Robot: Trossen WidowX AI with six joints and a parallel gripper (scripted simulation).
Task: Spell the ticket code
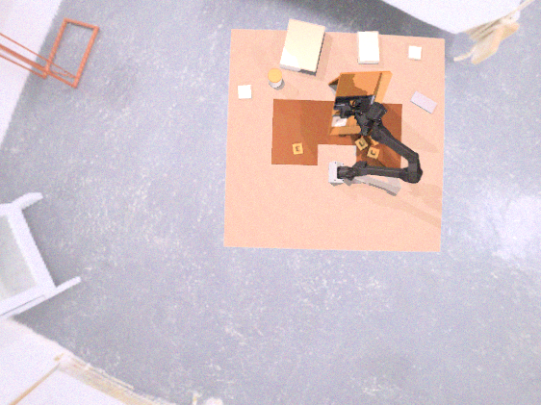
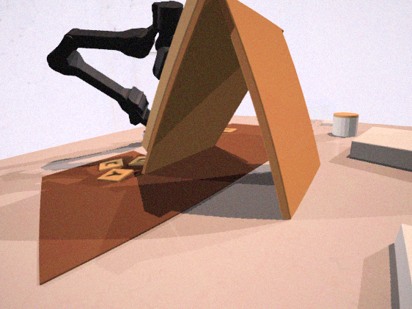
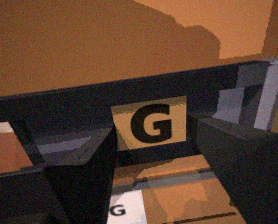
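Now: the white ticket 7 cm behind my gripper tip, 5 cm to the left of it and 9 cm below it. Also, from my gripper tip: large white box: 38 cm ahead, 26 cm to the left, 15 cm below; then brown mat: 15 cm behind, 4 cm to the left, 17 cm below; then capped canister: 19 cm ahead, 41 cm to the left, 13 cm below.
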